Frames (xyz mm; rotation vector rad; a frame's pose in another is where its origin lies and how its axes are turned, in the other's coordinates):
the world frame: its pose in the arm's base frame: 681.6 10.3 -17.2 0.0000 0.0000 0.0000
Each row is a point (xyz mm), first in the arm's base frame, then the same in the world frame.
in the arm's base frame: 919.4 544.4 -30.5
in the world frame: 237.8 534.1 -13.3
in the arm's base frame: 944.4 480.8 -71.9
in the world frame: 262.8 470.5 -54.7
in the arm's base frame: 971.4 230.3 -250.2
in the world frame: 289.8 220.0 -233.0
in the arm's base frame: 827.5 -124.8 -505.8
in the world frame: 145.9 -135.1 -488.6
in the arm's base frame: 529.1 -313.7 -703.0
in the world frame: -152.5 -324.0 -685.8
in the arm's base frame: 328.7 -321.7 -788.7
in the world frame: -352.9 -332.0 -771.5
